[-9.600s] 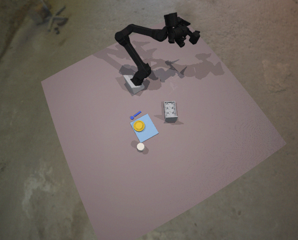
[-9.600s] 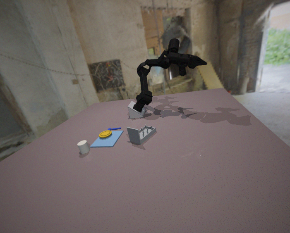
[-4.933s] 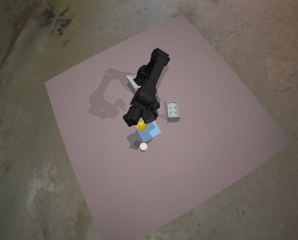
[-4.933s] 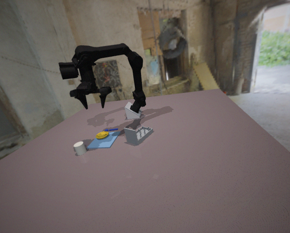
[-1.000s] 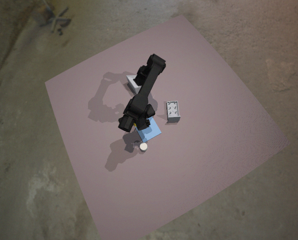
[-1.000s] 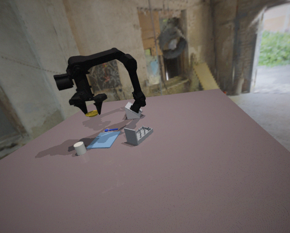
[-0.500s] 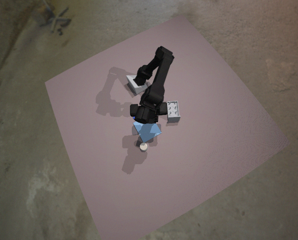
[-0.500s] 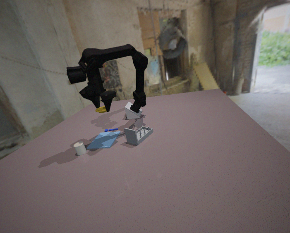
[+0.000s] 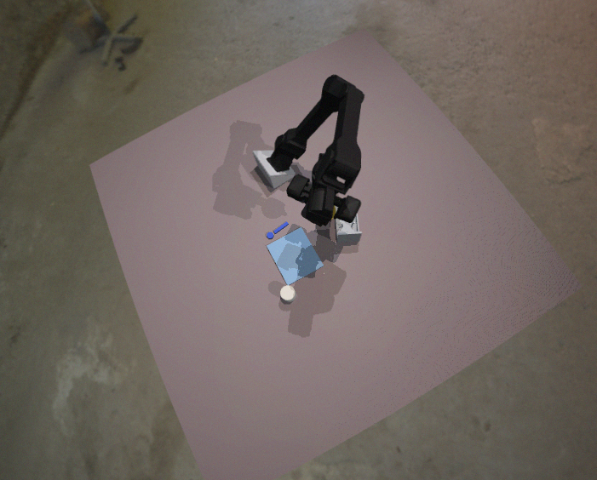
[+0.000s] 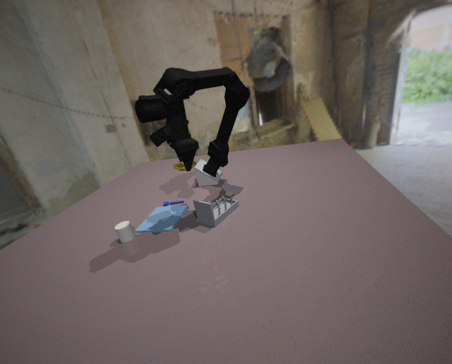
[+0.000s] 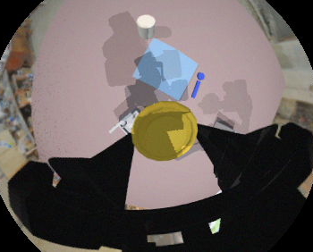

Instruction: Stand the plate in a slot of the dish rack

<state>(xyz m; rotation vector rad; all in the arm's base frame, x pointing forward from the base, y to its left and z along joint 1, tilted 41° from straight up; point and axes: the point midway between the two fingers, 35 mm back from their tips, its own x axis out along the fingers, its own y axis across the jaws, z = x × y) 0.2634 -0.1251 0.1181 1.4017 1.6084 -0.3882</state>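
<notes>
Now: gripper tip 2 cm short of the grey dish rack, 8 cm to the right of it and 15 cm above it. From my gripper tip the other things lie so: blue spoon 10 cm behind, 12 cm to the right, 17 cm below; then yellow plate 1 cm above; then light blue mat 1 cm ahead, 12 cm to the right, 17 cm below.
</notes>
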